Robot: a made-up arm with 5 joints.
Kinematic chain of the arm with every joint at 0, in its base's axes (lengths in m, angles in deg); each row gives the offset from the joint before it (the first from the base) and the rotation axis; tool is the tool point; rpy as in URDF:
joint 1: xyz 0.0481 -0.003 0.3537 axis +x
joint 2: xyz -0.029 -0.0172 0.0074 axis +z
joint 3: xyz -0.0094 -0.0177 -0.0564 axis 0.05 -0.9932 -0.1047
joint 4: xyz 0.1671 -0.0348 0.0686 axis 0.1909 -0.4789 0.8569
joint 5: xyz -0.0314 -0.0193 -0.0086 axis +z
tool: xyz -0.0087 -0.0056 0.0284 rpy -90 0 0
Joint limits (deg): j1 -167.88..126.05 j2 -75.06..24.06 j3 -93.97..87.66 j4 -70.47..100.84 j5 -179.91..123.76
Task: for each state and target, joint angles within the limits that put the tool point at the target. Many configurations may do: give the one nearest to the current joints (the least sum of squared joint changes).
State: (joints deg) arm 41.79 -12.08 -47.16 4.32 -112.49
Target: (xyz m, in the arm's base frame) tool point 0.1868 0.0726 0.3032
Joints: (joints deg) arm 67.91 23.84 -42.19 43.52 -125.13
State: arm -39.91 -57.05 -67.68 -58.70 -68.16
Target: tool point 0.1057 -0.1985 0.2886
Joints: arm -37.03 -47.61 -74.86 -70.47 -70.52
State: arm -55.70 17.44 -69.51 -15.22 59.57
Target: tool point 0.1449 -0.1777 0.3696
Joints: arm -72.47 6.80 -74.74 7.06 65.94
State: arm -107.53 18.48 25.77 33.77 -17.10
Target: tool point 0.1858 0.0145 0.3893
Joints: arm -125.05 24.06 -13.87 27.78 -9.17
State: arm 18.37 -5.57 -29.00 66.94 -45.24
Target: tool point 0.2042 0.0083 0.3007
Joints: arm 53.42 24.06 -20.26 64.41 -51.42
